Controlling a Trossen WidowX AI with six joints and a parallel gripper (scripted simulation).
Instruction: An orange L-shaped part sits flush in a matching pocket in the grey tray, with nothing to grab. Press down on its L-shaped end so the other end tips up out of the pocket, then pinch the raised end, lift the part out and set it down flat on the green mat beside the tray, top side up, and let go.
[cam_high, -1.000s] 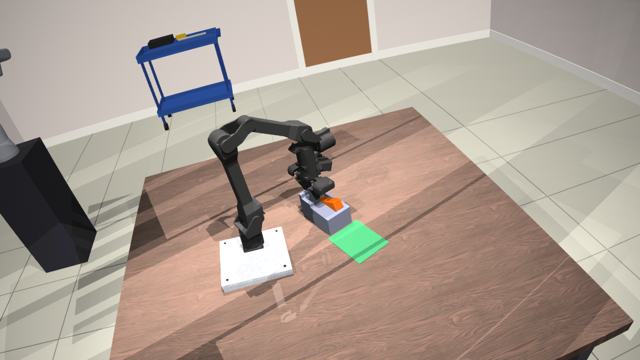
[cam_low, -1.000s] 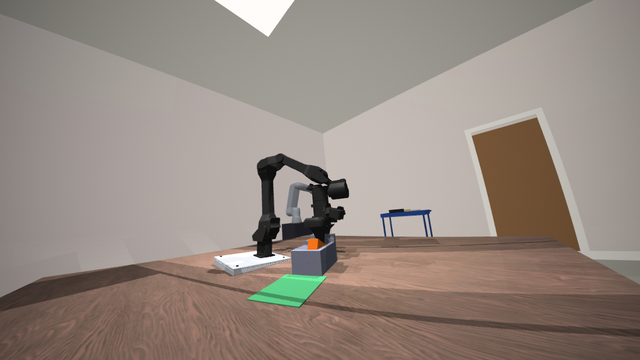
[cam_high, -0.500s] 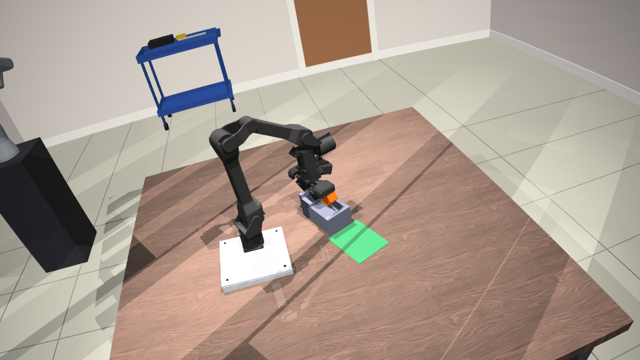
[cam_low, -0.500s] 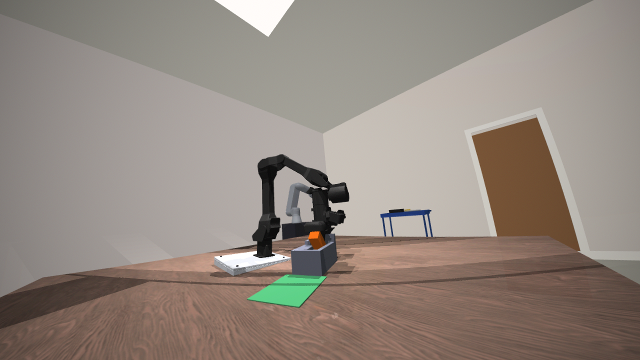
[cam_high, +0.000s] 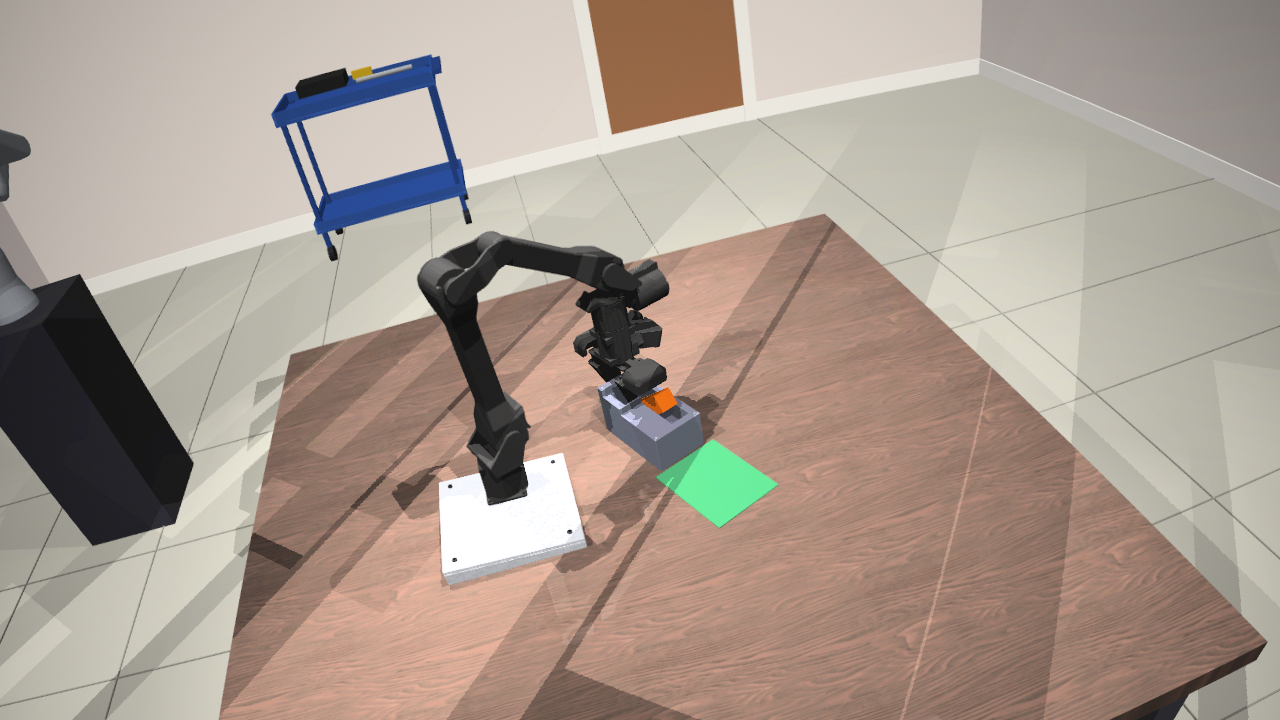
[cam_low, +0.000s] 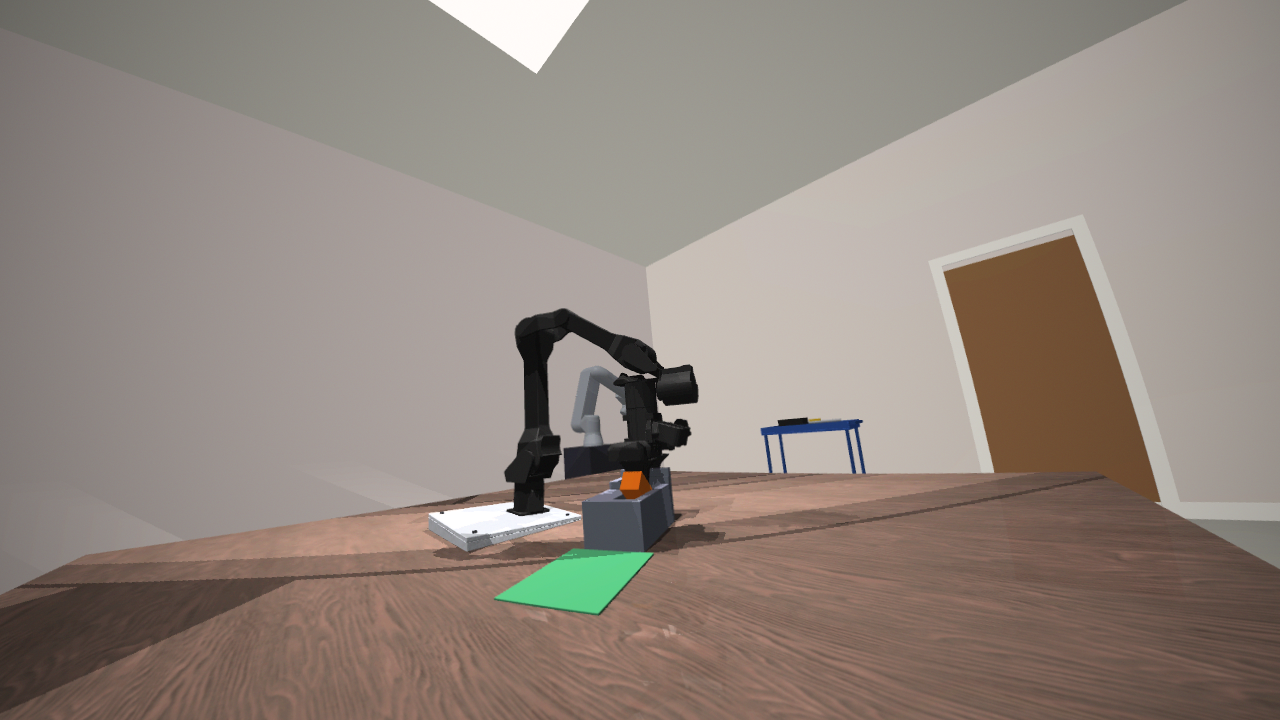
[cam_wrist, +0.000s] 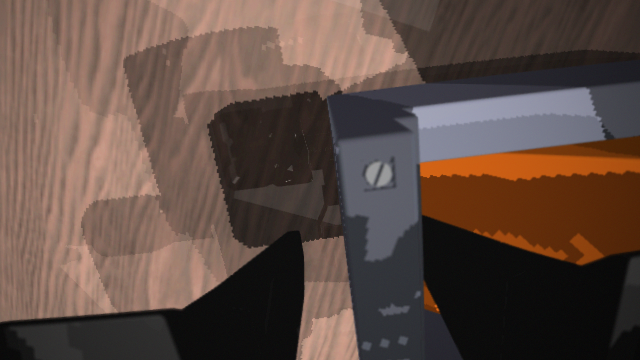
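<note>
Now: gripper tip 50 mm to the left of the orange L-shaped part and 20 mm short of it. Round my gripper tip: green mat 210 mm to the right, 90 mm ahead, 50 mm below.
</note>
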